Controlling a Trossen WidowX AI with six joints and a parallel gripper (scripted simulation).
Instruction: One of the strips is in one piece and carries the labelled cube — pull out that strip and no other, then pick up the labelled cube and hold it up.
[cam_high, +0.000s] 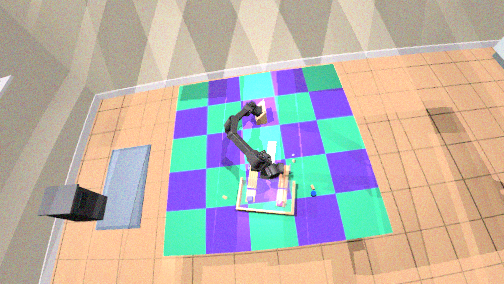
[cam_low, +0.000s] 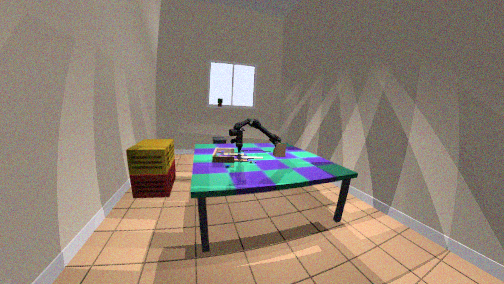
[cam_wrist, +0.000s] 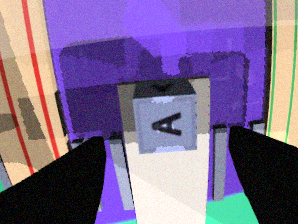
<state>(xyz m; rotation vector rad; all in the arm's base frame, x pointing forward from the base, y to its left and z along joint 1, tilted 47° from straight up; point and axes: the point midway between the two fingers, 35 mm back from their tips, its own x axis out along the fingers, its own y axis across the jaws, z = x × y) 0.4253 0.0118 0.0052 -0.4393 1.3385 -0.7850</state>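
My gripper tip is now 30 mm above the labelled cube. The rest, counted from my gripper tip: blue piece 240 mm to the left, 150 mm ahead, 50 mm below.
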